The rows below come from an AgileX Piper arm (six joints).
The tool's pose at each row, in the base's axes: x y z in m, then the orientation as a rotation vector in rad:
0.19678 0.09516 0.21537 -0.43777 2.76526 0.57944
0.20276 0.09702 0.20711 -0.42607 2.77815 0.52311
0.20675 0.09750 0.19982 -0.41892 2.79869 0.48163
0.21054 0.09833 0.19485 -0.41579 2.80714 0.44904
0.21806 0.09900 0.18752 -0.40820 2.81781 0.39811
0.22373 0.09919 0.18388 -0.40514 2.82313 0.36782
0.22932 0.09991 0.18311 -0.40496 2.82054 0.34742
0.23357 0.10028 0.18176 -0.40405 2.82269 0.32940
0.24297 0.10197 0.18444 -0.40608 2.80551 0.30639
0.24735 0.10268 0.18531 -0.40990 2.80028 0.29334
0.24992 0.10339 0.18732 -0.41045 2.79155 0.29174
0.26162 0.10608 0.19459 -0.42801 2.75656 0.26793
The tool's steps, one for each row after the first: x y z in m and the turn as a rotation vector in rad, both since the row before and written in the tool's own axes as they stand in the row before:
-0.00317 -0.00327 0.00931 0.04031 0.00543 0.00360
-0.00140 -0.00315 0.00758 0.02925 0.01556 0.00473
-0.00215 -0.00188 0.00562 0.02265 0.00590 0.00027
-0.00487 -0.00371 0.00856 0.03560 0.00685 0.00168
-0.00421 -0.00242 0.00468 0.02097 0.00381 -0.00012
-0.00512 -0.00120 0.00217 0.01415 -0.00284 -0.00259
-0.00362 -0.00121 0.00234 0.01239 0.00174 -0.00088
-0.00989 -0.00077 0.00010 0.01646 -0.01631 -0.00719
-0.00447 -0.00053 0.00046 0.00883 -0.00425 -0.00499
-0.00317 0.00019 -0.00105 0.00153 -0.00836 -0.00221
-0.01371 0.00003 -0.00302 0.01633 -0.03013 -0.02122

